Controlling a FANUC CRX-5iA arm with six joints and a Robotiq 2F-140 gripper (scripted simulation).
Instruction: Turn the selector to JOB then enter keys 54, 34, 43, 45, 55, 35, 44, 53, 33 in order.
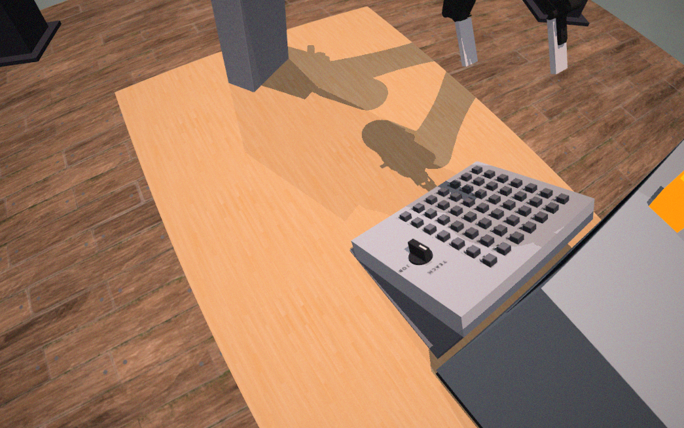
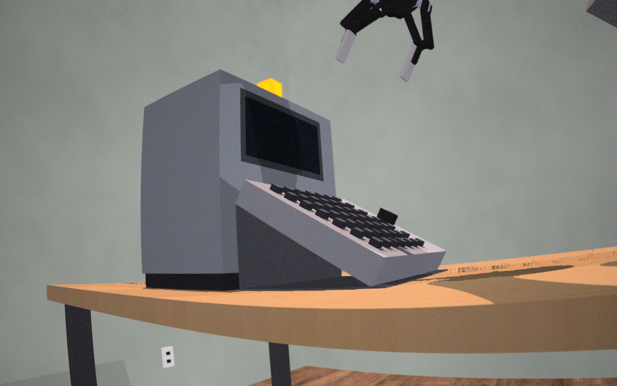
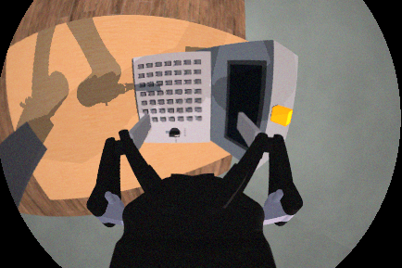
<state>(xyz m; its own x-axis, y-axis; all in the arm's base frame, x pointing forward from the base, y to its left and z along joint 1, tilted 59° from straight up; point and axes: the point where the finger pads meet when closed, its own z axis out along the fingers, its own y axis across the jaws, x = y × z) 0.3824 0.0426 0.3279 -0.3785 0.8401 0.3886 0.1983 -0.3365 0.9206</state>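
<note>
The key lies 28 cm below my hand, 7 cm to the left of it and 4 cm ahead of it. Round my hand: black selector knob: 27 cm below, 14 cm ahead, 10 cm to the right; grey keypad panel: 32 cm below, 11 cm ahead, 1 cm to the left.
</note>
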